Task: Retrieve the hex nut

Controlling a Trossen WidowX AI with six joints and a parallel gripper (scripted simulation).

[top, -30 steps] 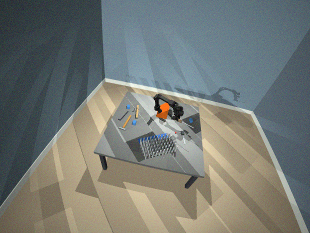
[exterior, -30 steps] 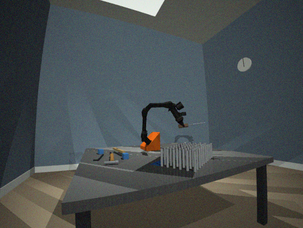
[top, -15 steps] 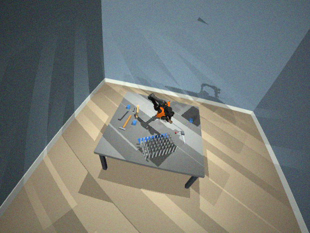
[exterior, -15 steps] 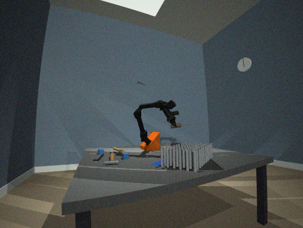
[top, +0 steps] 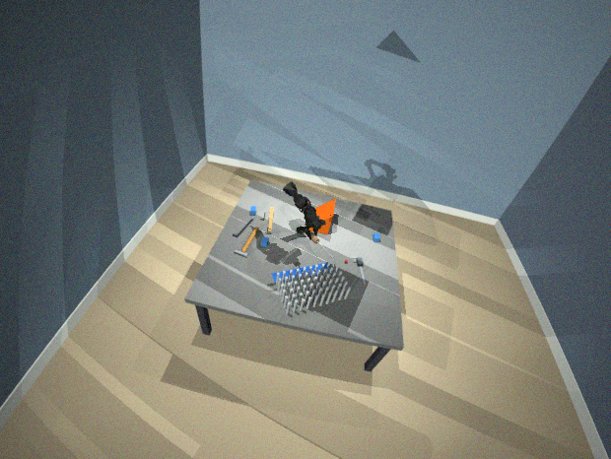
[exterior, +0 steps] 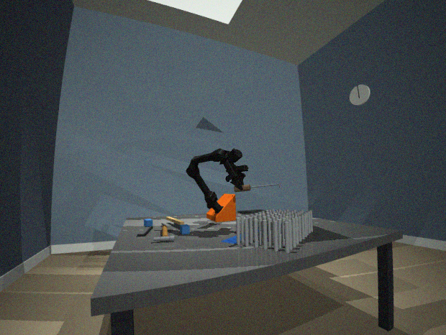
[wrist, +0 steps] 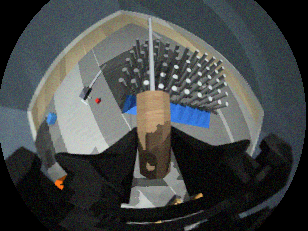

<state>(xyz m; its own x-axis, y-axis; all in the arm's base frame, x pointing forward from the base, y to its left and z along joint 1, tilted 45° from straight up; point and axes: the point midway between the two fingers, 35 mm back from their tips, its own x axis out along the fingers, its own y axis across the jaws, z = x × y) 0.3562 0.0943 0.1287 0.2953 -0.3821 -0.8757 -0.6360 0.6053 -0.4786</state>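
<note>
The blue taped strip is 230 mm below my gripper tip, 100 mm ahead of it and 30 mm to the right of it. Round my gripper tip: hook tool (80 mm ahead, 60 mm to the left, 10 mm above); red thing (260 mm to the left, 220 mm below, 60 mm behind).
</note>
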